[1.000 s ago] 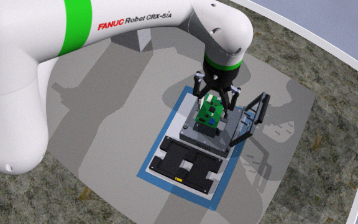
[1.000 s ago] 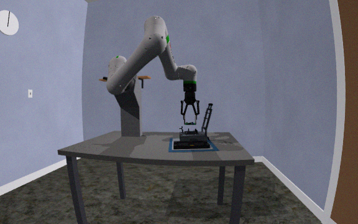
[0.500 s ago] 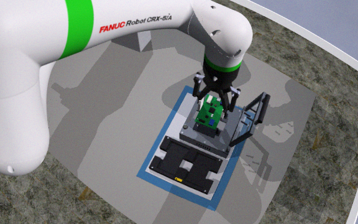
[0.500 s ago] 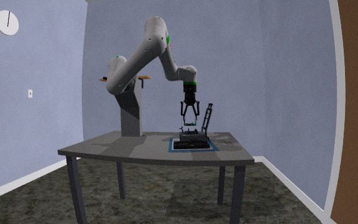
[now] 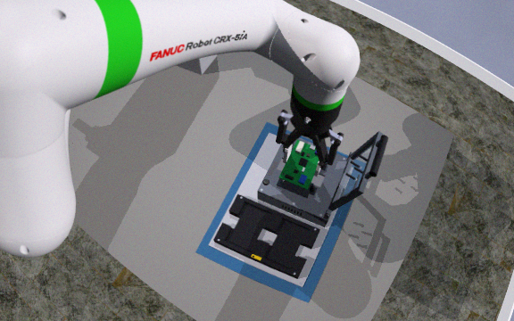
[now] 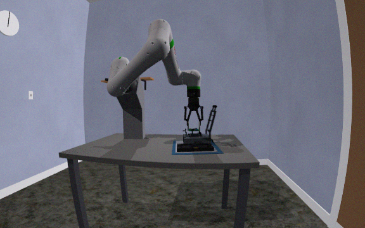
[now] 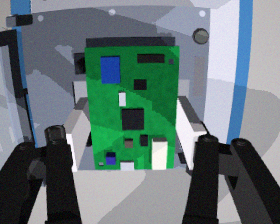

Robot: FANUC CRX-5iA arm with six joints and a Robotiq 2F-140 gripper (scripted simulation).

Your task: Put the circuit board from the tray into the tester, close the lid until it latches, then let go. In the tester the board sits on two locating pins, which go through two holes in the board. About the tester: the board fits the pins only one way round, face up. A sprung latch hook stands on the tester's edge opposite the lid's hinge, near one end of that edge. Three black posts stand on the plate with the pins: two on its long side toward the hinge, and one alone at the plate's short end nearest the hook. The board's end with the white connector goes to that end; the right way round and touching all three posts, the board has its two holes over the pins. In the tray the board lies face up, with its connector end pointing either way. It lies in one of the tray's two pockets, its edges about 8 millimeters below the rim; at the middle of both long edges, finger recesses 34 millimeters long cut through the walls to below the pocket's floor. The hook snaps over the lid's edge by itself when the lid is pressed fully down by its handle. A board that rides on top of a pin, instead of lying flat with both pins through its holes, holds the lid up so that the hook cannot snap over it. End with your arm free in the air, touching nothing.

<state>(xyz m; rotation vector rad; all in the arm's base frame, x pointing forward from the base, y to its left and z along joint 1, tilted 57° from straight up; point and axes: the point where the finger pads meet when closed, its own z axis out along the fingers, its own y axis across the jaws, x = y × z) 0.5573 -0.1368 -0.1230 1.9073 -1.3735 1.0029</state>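
Right now my hand is 70 mm past the black latch hook, 50 mm to the right of it and 40 mm above it. The rest, counted from my hand: green circuit board 20 mm below; lid 120 mm ahead, 60 mm above, 20 mm to the left.
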